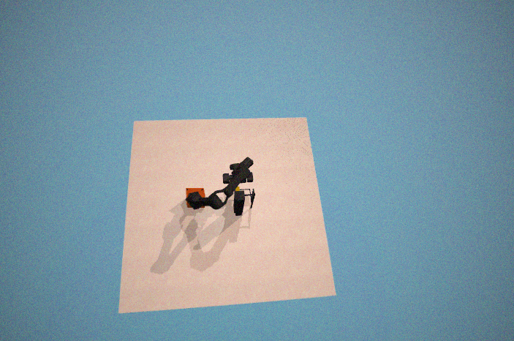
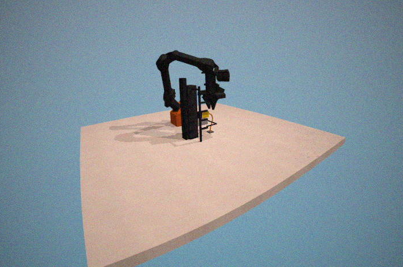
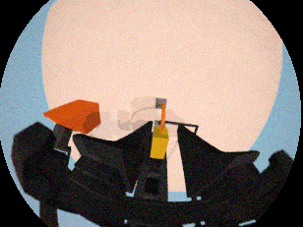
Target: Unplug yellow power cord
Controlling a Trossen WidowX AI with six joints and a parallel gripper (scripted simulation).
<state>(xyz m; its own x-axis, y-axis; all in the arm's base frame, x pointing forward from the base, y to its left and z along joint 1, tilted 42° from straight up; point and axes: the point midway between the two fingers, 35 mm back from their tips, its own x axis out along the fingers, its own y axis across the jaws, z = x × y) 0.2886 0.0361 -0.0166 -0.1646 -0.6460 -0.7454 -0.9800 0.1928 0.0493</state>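
My gripper tip is 7 cm to the left of the yellow plug, 1 cm past it and 1 cm above it. The rest, counted from my gripper tip: power strip (14 cm to the right, 2 cm behind, 1 cm above); grey foot (13 cm below, 1 cm to the right); thin black rack (14 cm to the right, 7 cm ahead, 1 cm above).
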